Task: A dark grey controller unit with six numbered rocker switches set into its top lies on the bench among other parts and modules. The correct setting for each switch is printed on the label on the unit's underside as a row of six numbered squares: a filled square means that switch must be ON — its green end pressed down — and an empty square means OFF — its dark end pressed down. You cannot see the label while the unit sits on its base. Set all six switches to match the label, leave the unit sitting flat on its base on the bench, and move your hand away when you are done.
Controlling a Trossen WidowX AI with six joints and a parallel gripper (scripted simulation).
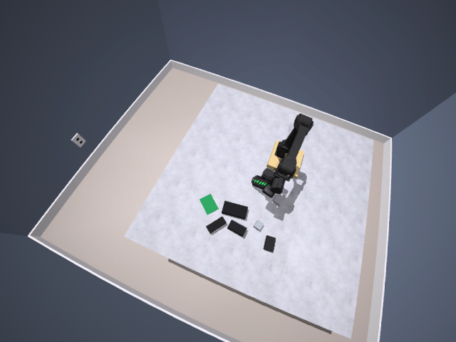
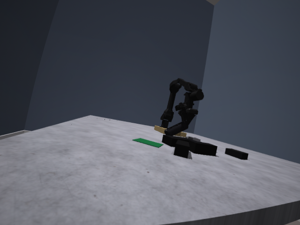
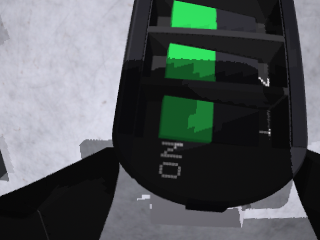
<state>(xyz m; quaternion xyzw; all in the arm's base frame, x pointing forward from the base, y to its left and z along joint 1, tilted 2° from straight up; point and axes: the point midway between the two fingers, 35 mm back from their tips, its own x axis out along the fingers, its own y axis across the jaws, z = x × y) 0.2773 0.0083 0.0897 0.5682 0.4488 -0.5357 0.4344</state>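
Right now my gripper tip is 10 mm short of the light grey block, 80 mm to the right of it and 80 mm above it. From my gripper tip the other things lie so: small grey cube 220 mm ahead, 10 mm to the left, 80 mm below; flat green plate 220 mm ahead, 300 mm to the right, 90 mm below.
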